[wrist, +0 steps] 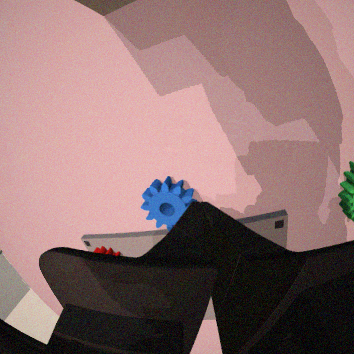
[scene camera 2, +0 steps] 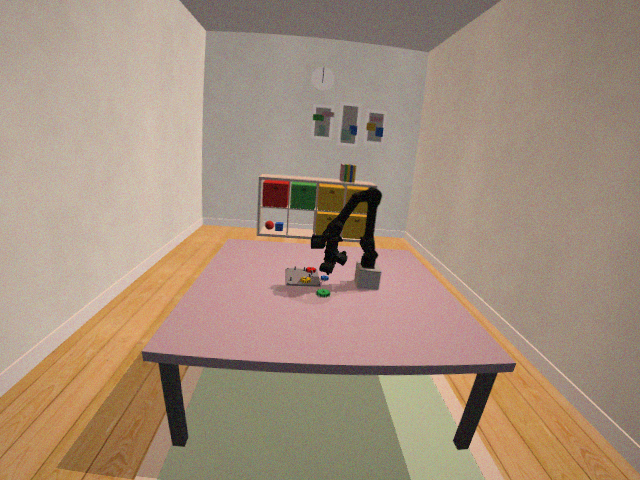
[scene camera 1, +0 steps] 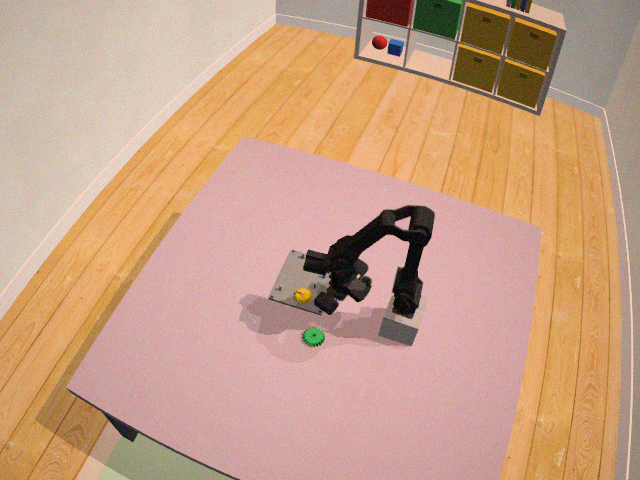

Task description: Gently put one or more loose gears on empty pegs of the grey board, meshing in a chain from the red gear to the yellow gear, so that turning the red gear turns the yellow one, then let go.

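Seen in the pictures: gripper, fingertip midpoint: [wrist: 198,208] [scene camera 2: 328,274] [scene camera 1: 341,296]; arm's base at its link origin: [scene camera 2: 367,265] [scene camera 1: 405,306].
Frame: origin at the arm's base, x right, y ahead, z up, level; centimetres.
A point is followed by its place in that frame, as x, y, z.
Note:
The grey board [scene camera 1: 286,280] {1.1, 38.0, -9.8} [scene camera 2: 292,276] {2.3, 37.8, -9.8} [wrist: 130,243] {8.0, 25.2, -9.8} lies on the pink table. The yellow gear [scene camera 1: 302,295] {-3.2, 30.7, -8.0} [scene camera 2: 305,279] {-3.8, 30.9, -8.3} sits on it near the front edge. The red gear [scene camera 2: 310,270] {9.8, 28.6, -8.7} [wrist: 105,250] {11.5, 26.2, -9.5} sits on it too and is hidden by the arm in scene camera 1. A blue gear [scene camera 2: 324,277] {1.9, 21.2, -8.9} [wrist: 166,207] {3.4, 21.4, -9.8} lies loose just off the board's edge, free of the fingers. A green gear [scene camera 1: 313,337] {-15.2, 21.8, -8.9} [scene camera 2: 323,292] {-16.3, 22.1, -8.7} [wrist: 348,197] {-11.6, 22.3, -9.3} lies on the table in front of the board. My gripper [scene camera 1: 334,299] {0.3, 19.7, -6.4} [scene camera 2: 328,270] {0.3, 19.7, -6.4} [wrist: 198,208] {0.3, 19.7, -6.4} is shut on nothing, low over the board's edge beside the blue gear.
The arm's grey base block [scene camera 1: 400,327] {-5.7, -0.9, -2.6} [scene camera 2: 368,276] {-5.7, 0.0, -3.5} stands right of the board. A shelf unit [scene camera 1: 358,30] [scene camera 2: 260,206] with coloured bins stands on the floor at the far wall.

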